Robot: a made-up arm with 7 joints.
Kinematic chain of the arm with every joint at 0, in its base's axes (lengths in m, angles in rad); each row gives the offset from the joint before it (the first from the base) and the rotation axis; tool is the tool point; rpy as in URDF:
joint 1: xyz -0.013 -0.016 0.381 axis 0 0.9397 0.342
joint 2: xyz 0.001 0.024 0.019 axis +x
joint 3: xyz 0.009 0 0.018 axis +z
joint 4: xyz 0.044 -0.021 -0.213 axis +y
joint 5: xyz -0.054 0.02 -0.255 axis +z
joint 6: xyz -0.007 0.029 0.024 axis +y
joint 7: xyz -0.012 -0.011 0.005 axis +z
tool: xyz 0.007 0.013 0.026 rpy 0 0 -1.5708
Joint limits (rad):
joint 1: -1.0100..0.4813
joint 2: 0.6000..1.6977
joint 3: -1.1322..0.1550
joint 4: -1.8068..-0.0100
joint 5: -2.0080..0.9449
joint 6: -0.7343..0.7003
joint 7: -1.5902..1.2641
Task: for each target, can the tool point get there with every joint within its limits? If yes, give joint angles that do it. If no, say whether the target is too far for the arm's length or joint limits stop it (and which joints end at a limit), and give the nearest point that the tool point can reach.
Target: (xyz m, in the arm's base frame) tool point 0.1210 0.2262 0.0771
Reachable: yes | joints -0.0684 0.8235 -0.9735 -0.7764 0.1447 0.1778 0.4871
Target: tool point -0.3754 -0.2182 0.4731
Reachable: no: joint limits stop it (at a limit: joint 1, joint 2, joint 3, joint 4, joint 5, joint 6) | nearest point -0.0282 -0.0781 0.1064 | short by 0.524 m
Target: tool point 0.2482 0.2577 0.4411
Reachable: yes | joints -0.2784 1.4825 -0.0575 -1.3195 -1.5657 -0.2671 -0.7243
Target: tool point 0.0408 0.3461 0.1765
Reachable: yes | joints 0.1397 1.0626 -0.6411 -0.4996 -0.2629 0.3039 0.9758
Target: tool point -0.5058 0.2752 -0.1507
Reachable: no: too far | nearest point -0.2022 0.2013 0.0497 | short by 0.371 m
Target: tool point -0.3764 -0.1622 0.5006
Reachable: no: joint limits stop it (at a limit: joint 1, joint 2, joint 3, joint 4, joint 5, joint 6) | nearest point -0.0273 -0.0769 0.1075 | short by 0.533 m
